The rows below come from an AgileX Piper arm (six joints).
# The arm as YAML. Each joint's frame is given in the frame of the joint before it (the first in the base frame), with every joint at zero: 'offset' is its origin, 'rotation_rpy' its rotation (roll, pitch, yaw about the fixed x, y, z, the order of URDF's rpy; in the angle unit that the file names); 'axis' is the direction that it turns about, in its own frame. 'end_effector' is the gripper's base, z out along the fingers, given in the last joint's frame.
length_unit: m
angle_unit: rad
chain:
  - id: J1
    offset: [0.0, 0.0, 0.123]
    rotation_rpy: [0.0, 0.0, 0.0]
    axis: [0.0, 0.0, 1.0]
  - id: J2
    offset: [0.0, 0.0, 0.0]
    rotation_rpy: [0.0, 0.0, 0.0]
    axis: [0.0, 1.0, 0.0]
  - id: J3
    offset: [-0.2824, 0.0, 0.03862]
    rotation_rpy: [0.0, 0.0, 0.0]
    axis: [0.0, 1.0, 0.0]
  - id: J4
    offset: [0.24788, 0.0, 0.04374]
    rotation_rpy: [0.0, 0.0, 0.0]
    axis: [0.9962, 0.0, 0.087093]
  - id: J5
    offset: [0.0, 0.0, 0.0]
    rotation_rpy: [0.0, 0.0, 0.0]
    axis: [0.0, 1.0, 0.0]
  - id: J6
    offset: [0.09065, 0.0, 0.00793]
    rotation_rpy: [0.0, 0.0, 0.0]
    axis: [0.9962, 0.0, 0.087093]
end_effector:
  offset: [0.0, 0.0, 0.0]
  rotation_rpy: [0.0, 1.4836, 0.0]
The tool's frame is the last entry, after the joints.
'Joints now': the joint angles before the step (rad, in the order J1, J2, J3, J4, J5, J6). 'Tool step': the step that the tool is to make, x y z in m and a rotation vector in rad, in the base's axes. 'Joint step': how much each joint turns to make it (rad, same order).
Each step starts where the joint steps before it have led.
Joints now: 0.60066, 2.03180, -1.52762, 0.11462, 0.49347, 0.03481
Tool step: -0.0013, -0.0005, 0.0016, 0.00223, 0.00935, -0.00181
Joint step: -0.00022, -0.00535, 0.00087, 0.00737, 0.01103, -0.00024
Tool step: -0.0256, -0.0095, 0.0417, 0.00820, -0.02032, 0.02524
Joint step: 0.01500, -0.13738, 0.05055, -0.00818, 0.06592, -0.00008
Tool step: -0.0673, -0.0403, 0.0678, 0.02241, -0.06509, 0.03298
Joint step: 0.01855, -0.32621, 0.17534, -0.02241, 0.08544, -0.00055
